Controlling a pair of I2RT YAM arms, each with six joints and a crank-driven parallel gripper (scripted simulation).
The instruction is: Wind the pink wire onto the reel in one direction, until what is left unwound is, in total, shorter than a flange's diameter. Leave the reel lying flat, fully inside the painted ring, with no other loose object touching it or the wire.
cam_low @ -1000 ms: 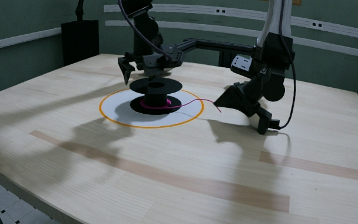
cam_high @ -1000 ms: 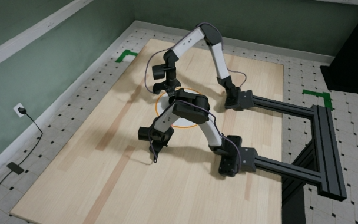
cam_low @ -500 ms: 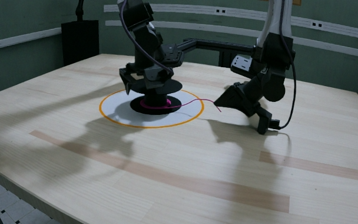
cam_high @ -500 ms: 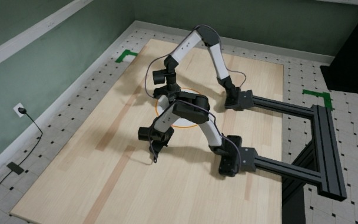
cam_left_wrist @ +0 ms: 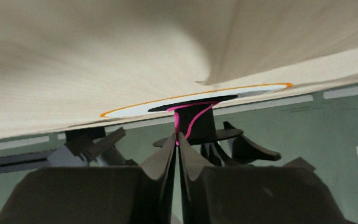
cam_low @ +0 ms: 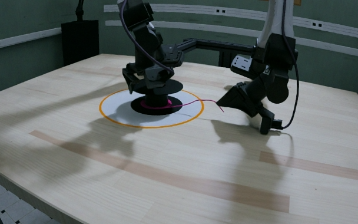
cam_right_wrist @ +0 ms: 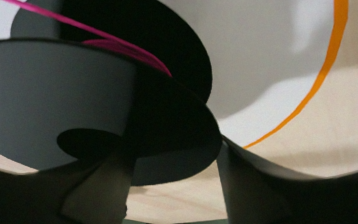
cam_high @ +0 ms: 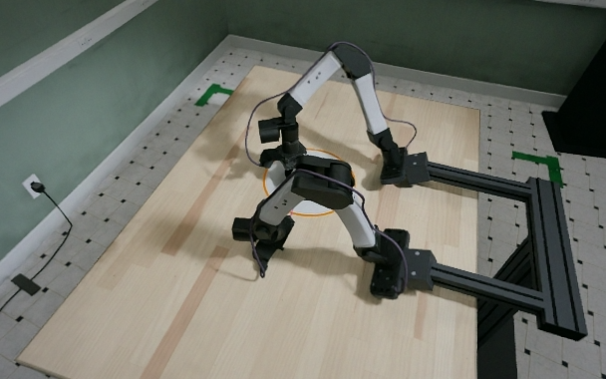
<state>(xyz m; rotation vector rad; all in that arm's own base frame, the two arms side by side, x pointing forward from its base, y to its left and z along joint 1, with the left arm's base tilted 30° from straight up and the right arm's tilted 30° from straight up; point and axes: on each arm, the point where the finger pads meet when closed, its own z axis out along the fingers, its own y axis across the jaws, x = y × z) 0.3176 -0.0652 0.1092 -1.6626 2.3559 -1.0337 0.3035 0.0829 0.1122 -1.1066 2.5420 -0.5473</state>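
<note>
The black reel is 3 cm behind my right hand, 4 cm to the left of it and 2 cm below it. Round my right hand: orange painted ring 4 cm behind, 2 cm to the left, 5 cm below.
</note>
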